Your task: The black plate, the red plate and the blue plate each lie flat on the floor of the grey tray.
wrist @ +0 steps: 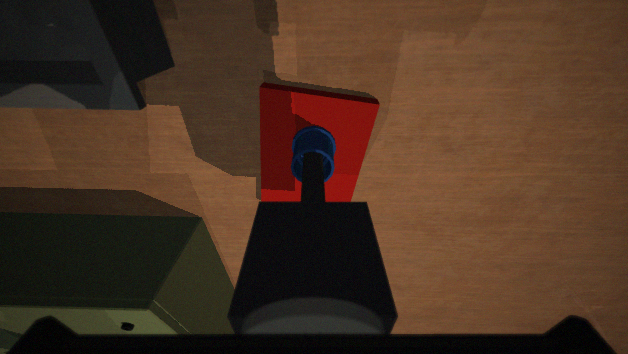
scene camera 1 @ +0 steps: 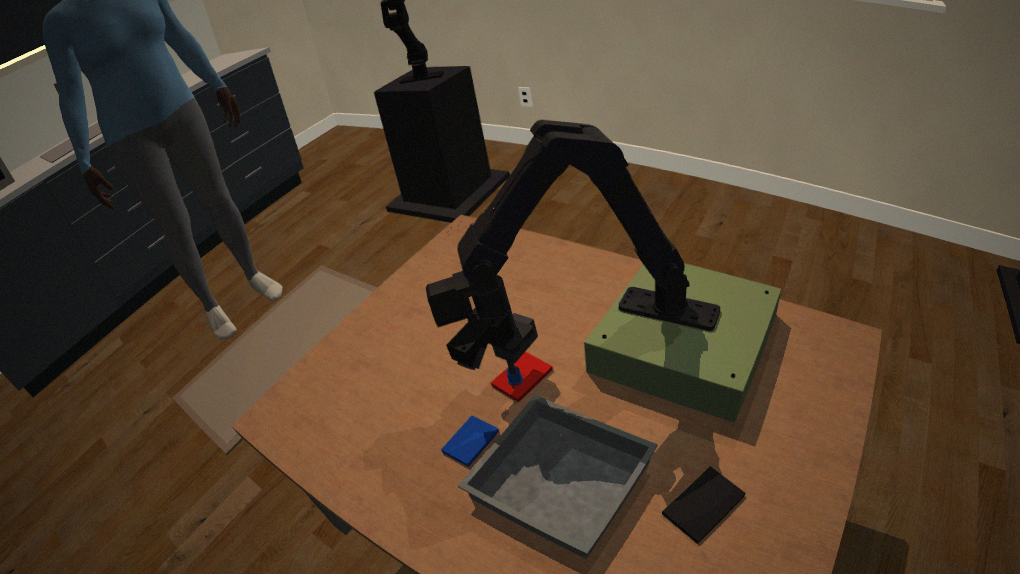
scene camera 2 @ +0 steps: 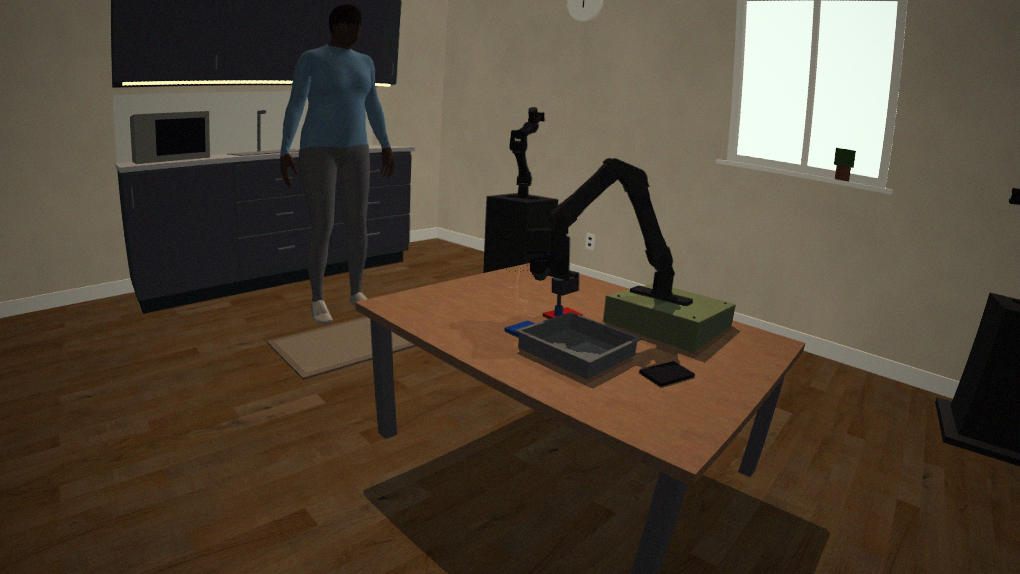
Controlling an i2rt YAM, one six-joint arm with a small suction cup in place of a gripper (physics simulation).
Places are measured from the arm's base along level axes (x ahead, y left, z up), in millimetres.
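Pixels of known places: hand, its tool point: (wrist: 313, 139) (scene camera 1: 516, 383); arm's base, origin of its link: (scene camera 1: 669, 310) (scene camera 2: 661, 296).
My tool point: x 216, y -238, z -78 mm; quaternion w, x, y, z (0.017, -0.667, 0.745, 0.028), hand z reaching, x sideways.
Observation:
Ahead of a thing's pixels: the offset from my tool point to its top centre.
The red plate @(16 mm back, 3 mm left, 11 mm up) (scene camera 1: 534, 367) (scene camera 2: 570, 313) (wrist: 346, 127) lies on the wooden table behind the grey tray @(172 mm ahead, 181 mm left, 50 mm up) (scene camera 1: 549, 492) (scene camera 2: 570, 360) (wrist: 65, 53). My suction cup (scene camera 1: 513, 376) (scene camera 2: 558, 308) (wrist: 312, 152) sits on the middle of its top face, and its shadow meets the cup's rim. The plate is at table level. The blue plate @(159 mm ahead, 8 mm right, 11 mm up) (scene camera 1: 469, 440) (scene camera 2: 518, 327) lies flat on the table at the tray's left side. The black plate @(131 mm ahead, 426 mm left, 10 mm up) (scene camera 1: 703, 503) (scene camera 2: 666, 372) lies flat on the table at the tray's right side. The tray holds nothing.
The arm stands on a green base block (scene camera 1: 684, 357) (scene camera 2: 670, 321) (wrist: 87, 255) close to the right of the red plate. A person (scene camera 1: 127, 71) (scene camera 2: 335, 107) stands by the cabinets beyond the table. A black pedestal (scene camera 1: 435, 136) (scene camera 2: 517, 228) with a second arm stands behind the table.

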